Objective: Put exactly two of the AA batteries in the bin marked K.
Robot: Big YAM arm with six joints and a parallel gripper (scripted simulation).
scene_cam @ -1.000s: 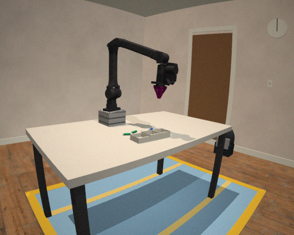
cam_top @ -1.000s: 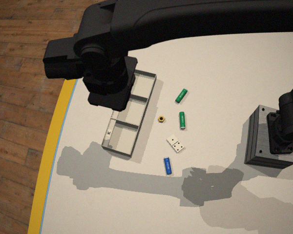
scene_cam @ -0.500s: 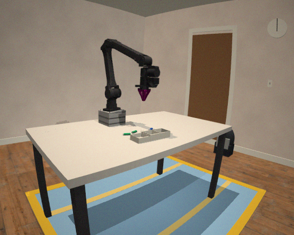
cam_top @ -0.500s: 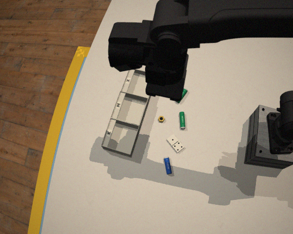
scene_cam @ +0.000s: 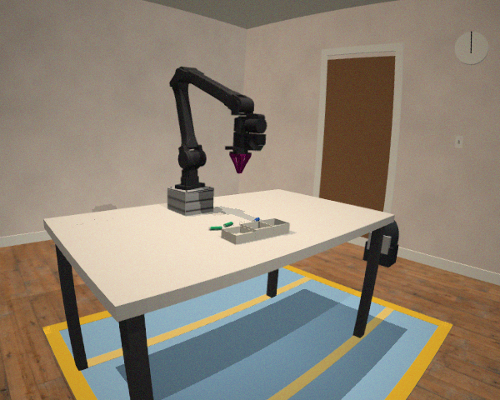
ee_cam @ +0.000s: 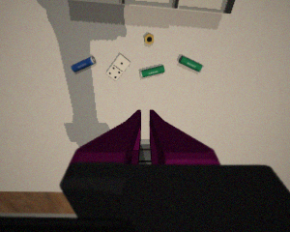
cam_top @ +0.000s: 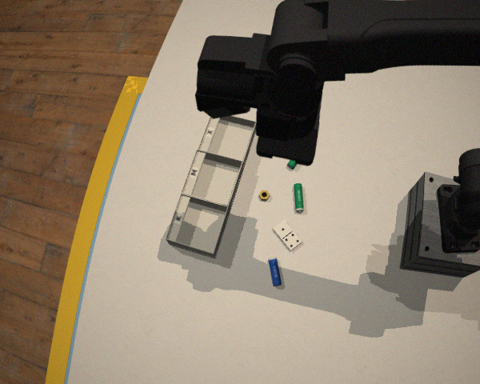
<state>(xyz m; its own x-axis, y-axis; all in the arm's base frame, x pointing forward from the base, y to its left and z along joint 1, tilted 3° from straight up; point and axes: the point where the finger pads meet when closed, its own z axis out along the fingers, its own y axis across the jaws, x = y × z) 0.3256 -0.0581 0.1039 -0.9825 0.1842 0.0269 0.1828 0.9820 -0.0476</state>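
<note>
My hand is 200 mm above the bin, 110 mm short of it and 30 mm to the left of it. From my hand the other things lie so: brass hex nut: 210 mm below, 20 mm ahead, 10 mm to the right; white domino: 210 mm below, 60 mm to the left, 20 mm behind; blue AA battery: 210 mm below, 120 mm to the left.
</note>
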